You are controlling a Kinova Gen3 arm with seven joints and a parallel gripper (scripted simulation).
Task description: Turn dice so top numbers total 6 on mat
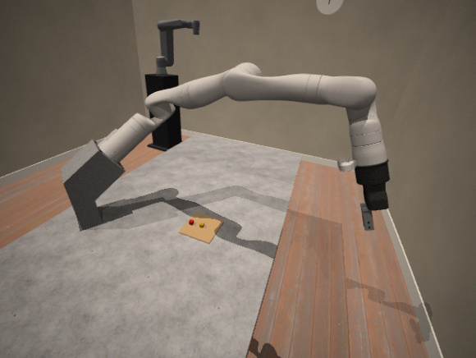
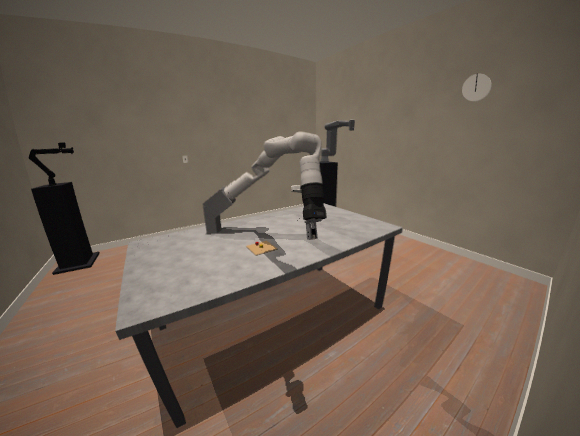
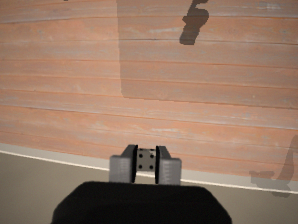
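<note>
The yellow die is 54 cm behind my hand, 27 cm below it and 2 cm to the left of it. The rest, counted from my hand: tan mat 54 cm behind, 28 cm below, 2 cm to the left; then white die 1 cm below; then red die 59 cm behind, 27 cm below, 1 cm to the left.
</note>
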